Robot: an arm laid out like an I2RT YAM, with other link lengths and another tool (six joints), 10 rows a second.
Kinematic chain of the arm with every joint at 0, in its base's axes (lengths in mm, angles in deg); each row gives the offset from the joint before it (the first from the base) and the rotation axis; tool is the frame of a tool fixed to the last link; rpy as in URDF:
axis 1: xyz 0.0 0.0 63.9 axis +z
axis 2: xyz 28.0 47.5 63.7 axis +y
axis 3: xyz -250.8 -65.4 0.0 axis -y
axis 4: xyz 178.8 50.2 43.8 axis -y
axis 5: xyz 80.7 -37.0 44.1 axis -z
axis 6: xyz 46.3 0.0 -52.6 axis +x
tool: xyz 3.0 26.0 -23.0 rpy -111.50 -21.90 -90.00
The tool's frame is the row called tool.
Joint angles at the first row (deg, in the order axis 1, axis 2, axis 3, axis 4, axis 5, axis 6):
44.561, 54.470, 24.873, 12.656, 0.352, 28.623
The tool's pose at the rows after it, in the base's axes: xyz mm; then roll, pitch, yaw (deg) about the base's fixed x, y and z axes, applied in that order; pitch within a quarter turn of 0, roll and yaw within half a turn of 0:
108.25 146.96 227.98 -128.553 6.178 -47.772
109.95 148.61 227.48 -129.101 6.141 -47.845
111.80 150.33 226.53 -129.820 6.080 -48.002
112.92 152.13 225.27 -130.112 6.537 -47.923
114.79 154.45 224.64 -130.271 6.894 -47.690
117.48 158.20 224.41 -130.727 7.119 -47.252
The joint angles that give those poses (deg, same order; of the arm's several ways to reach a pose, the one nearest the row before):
44.560, 54.833, 24.964, 12.918, 0.422, 28.488
44.559, 55.771, 25.354, 12.919, 0.439, 28.479
44.560, 56.806, 25.752, 12.840, 0.526, 28.475
44.650, 57.729, 25.643, 13.600, 0.358, 28.914
44.648, 58.899, 25.748, 14.521, 0.002, 29.178
44.763, 60.603, 26.385, 15.143, -0.435, 29.284

